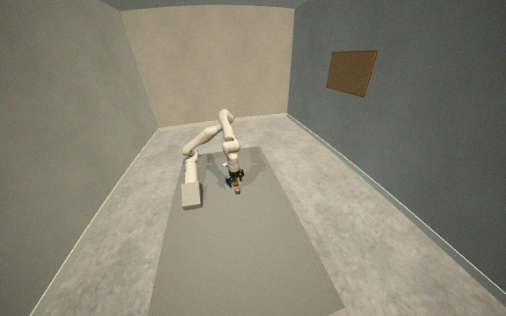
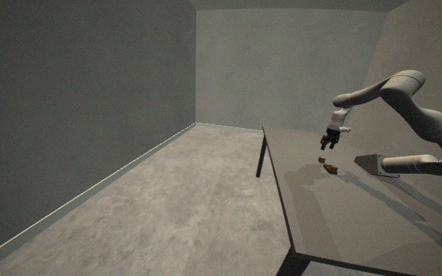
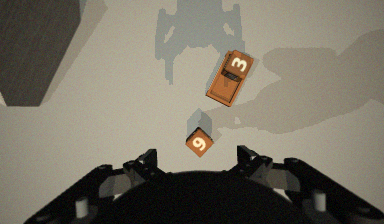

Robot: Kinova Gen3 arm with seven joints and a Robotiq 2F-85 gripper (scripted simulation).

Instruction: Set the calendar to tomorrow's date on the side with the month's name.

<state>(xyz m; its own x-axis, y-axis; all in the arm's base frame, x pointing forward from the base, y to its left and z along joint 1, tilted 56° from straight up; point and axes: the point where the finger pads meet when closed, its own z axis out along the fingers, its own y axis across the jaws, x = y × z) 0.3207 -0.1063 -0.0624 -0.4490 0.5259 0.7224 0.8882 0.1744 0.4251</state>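
My hand is 1 cm short of the digit cube and 9 cm above it. Round my hand: orange tray 1 cm ahead, 11 cm to the left, 9 cm below.
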